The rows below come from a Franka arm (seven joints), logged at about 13 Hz.
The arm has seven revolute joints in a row. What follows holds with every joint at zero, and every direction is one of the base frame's.
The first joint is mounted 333 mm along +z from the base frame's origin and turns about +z.
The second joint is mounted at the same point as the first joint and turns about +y.
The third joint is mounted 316 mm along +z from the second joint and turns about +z.
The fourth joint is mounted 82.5 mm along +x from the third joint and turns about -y.
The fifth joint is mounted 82.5 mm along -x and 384 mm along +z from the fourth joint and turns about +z.
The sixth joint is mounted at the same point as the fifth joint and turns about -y.
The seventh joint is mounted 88 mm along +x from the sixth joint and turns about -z.
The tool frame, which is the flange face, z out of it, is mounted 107 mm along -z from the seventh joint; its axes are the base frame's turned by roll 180, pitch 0 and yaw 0 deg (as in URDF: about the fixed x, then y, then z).
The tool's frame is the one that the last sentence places.
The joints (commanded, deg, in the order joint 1, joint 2, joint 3, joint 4, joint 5, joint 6, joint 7), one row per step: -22.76 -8.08 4.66 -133.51 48.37 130.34 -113.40; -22.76 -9.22 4.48 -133.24 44.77 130.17 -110.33; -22.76 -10.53 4.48 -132.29 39.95 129.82 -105.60; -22.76 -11.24 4.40 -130.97 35.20 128.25 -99.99; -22.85 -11.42 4.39 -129.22 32.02 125.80 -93.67; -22.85 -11.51 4.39 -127.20 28.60 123.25 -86.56; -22.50 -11.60 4.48 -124.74 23.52 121.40 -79.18; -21.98 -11.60 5.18 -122.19 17.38 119.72 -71.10; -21.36 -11.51 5.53 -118.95 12.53 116.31 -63.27; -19.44 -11.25 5.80 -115.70 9.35 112.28 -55.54; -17.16 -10.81 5.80 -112.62 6.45 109.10 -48.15; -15.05 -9.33 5.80 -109.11 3.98 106.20 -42.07
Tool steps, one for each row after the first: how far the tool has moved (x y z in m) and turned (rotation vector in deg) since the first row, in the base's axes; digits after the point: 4 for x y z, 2 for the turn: -0.0019 -0.0017 0.0110 -2.00 1.09 -0.50; -0.0018 -0.0026 0.0285 -4.63 2.42 -1.61; -0.0012 -0.0028 0.0423 -6.29 4.96 -3.18; 0.0008 -0.0024 0.0541 -6.12 8.10 -5.95; 0.0032 -0.0020 0.0671 -6.18 11.49 -9.47; 0.0074 -0.0006 0.0844 -8.36 14.14 -13.05; 0.0129 0.0060 0.1018 -11.82 16.59 -16.87; 0.0168 0.0120 0.1218 -14.02 19.30 -21.11; 0.0219 0.0297 0.1399 -14.97 22.12 -24.73; 0.0271 0.0471 0.1565 -15.95 24.04 -28.66; 0.0361 0.0620 0.1681 -16.91 25.73 -31.86
